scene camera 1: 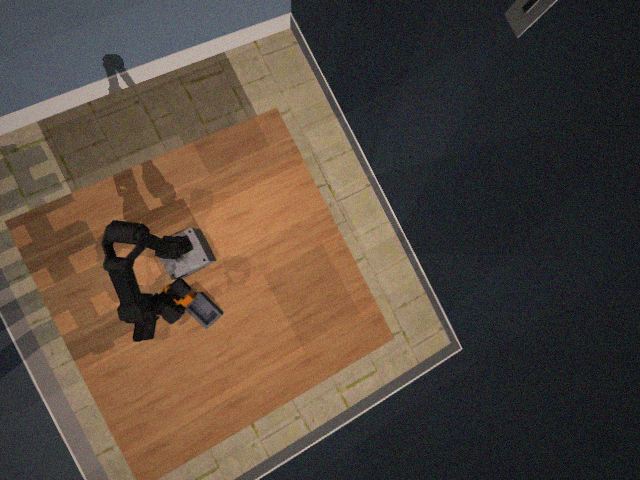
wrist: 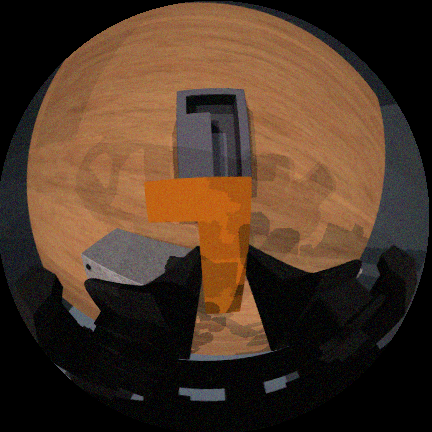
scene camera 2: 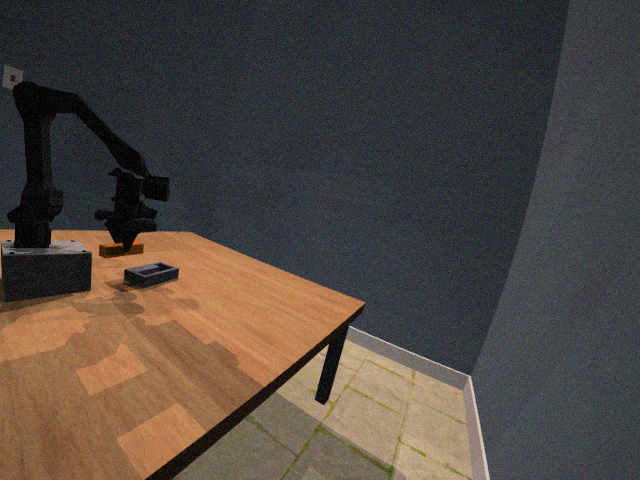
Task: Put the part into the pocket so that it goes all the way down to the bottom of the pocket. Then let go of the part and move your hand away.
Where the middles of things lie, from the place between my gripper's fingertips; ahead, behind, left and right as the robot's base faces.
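Labels:
The orange L-shaped part [wrist: 221, 204] is 10 mm to the left of my hand, and going by their middles it's the nearest to my hand of the things named here. As for the dark grey pocket block [scene camera 2: 144, 276], that's 100 mm ahead of my hand, 40 mm to the left of it and 100 mm below it.

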